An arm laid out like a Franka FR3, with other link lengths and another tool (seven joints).
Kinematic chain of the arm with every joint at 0, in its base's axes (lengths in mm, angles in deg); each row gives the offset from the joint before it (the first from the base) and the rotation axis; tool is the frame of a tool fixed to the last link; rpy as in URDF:
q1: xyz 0 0 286.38 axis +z
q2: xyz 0 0 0 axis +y
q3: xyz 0 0 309.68 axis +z
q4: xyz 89.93 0 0 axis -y
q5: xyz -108.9 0 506.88 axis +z
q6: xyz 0 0 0 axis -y
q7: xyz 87.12 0 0 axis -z
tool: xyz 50 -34 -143.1 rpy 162.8 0 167.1
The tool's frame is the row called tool.
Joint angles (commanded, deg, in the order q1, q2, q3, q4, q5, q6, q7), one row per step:
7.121 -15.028 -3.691 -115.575 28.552 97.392 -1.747
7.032 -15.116 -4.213 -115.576 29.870 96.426 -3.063
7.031 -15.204 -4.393 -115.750 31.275 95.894 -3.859
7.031 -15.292 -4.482 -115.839 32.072 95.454 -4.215
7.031 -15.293 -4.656 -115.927 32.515 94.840 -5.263
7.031 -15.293 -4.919 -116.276 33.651 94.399 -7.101
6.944 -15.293 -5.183 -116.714 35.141 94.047 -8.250
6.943 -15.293 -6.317 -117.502 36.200 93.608 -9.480
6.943 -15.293 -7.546 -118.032 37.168 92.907 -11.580
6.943 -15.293 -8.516 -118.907 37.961 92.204 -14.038
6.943 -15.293 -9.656 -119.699 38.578 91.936 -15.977
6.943 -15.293 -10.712 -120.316 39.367 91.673 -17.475
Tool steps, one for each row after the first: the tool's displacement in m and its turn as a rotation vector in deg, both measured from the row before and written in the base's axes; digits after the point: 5 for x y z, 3 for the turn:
-0.00135 -0.00216 0.00047 1.568 0.193 0.783
-0.00142 0.00220 -0.00063 1.516 0.208 0.524
-0.00134 0.00151 -0.00003 0.867 0.225 0.303
-0.00104 0.00056 -0.00124 0.610 0.056 0.958
-0.00062 0.00147 -0.00286 1.386 -0.252 1.298
-0.00084 0.00061 -0.00354 1.667 0.129 0.508
-0.00104 -0.00919 -0.00786 1.501 0.467 -0.059
-0.00071 -0.00935 -0.00491 1.608 -0.175 0.673
-0.00200 -0.00616 -0.00855 1.464 -0.130 1.214
-0.00097 -0.00950 -0.00743 1.234 -0.254 0.393
-0.00085 -0.00853 -0.00543 1.326 -0.191 0.068

